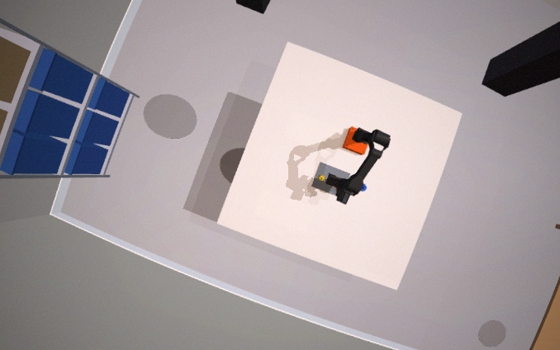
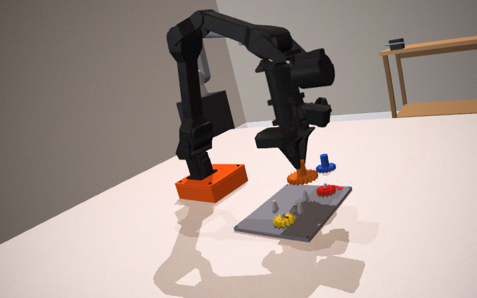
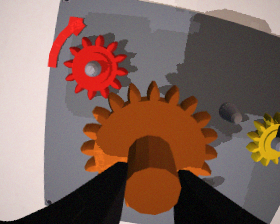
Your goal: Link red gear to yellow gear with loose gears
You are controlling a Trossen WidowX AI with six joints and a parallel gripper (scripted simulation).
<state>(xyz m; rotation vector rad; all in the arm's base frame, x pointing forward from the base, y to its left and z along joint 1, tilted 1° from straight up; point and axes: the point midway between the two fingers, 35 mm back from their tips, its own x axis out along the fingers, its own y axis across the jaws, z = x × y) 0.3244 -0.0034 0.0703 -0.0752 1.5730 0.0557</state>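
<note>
My gripper tip is now 3 cm short of the red gear, 4 cm to the right of it and 7 cm above it. Also, from my gripper tip: red arrow: 4 cm ahead, 7 cm to the left, 8 cm below; yellow gear: 1 cm ahead, 10 cm to the right, 7 cm below; orange gear: 1 cm below.
</note>
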